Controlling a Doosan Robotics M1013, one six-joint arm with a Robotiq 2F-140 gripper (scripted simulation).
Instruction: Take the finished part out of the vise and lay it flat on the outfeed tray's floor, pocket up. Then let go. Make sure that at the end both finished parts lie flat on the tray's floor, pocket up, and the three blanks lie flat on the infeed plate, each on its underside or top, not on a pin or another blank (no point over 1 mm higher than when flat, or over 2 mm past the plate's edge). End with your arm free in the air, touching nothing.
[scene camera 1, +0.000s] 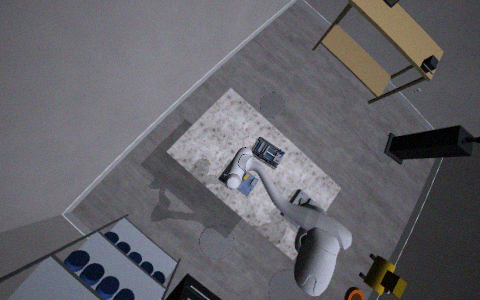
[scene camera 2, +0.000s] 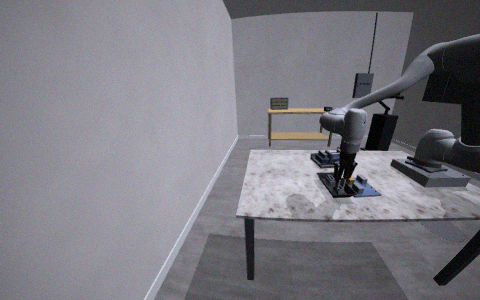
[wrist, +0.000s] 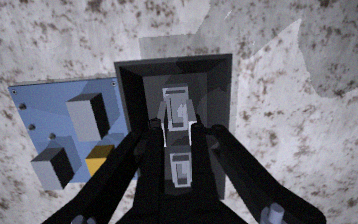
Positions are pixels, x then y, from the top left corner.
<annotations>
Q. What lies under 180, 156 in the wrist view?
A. A finished part.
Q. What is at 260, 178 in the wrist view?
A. The gripper.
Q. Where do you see a finished part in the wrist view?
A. At 175, 95
</annotations>
